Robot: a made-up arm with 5 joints. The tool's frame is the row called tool. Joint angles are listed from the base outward.
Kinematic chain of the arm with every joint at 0, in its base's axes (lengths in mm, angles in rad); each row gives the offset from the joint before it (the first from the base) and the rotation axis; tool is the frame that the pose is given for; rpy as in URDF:
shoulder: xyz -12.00 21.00 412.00 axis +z
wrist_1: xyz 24.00 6.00 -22.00 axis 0 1 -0.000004
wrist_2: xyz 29.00 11.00 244.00 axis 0 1 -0.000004
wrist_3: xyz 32.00 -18.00 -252.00 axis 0 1 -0.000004
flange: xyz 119.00 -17.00 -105.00 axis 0 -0.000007 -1
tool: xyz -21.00 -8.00 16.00 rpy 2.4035 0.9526 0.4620
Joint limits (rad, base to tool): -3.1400..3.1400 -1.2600..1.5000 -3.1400..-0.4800 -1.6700..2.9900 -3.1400..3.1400
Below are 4 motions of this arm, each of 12 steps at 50 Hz.
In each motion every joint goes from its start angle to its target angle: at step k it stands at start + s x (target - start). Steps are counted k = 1, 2, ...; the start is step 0. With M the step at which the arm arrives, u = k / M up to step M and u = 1 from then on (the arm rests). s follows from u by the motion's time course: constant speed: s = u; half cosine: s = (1 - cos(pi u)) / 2; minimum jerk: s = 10 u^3 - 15 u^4 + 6 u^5.
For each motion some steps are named. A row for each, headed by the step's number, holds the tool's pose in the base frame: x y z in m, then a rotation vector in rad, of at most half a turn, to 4 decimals.
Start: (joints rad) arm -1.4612 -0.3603 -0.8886 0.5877 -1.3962
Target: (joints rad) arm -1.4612 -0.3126 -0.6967 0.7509 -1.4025
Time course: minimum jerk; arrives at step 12
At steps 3, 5, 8, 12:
3: -0.0118 -0.3474 0.5724 1.4533 0.4339 -0.9440
5: -0.0119 -0.3457 0.5439 1.5359 0.4950 -0.9415
8: -0.0129 -0.3369 0.4929 1.6855 0.6084 -0.9322
12: -0.0136 -0.3302 0.4695 1.7558 0.6630 -0.9255

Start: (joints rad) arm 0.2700 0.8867 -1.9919 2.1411 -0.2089
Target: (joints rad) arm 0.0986 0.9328 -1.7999 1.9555 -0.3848
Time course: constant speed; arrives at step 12
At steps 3, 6, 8, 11, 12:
3: 0.4237 0.0899 0.2891 1.1124 1.8131 -1.6103
6: 0.4203 0.0692 0.2727 1.1378 1.8551 -1.6137
8: 0.4170 0.0556 0.2621 1.1559 1.8832 -1.6146
11: 0.4106 0.0356 0.2464 1.1848 1.9255 -1.6138
12: 0.4081 0.0291 0.2412 1.1949 1.9396 -1.6130

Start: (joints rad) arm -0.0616 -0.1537 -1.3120 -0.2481 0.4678
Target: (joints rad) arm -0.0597 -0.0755 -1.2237 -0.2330 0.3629
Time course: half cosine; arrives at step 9
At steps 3, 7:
3: 0.3396 -0.0168 0.7353 2.2352 -0.3884 0.8181
7: 0.3612 -0.0192 0.6987 2.2152 -0.3053 0.6835

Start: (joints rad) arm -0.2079 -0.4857 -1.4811 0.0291 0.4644
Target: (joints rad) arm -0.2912 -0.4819 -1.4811 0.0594 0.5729
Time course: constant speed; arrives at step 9
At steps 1, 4, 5, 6, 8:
1: 0.1848 -0.0383 0.8680 2.0698 -0.6692 1.0398
4: 0.1850 -0.0434 0.8673 2.0934 -0.7053 1.0226
5: 0.1850 -0.0451 0.8671 2.1010 -0.7177 1.0170
6: 0.1850 -0.0468 0.8669 2.1086 -0.7301 1.0114
8: 0.1850 -0.0502 0.8665 2.1235 -0.7554 1.0003

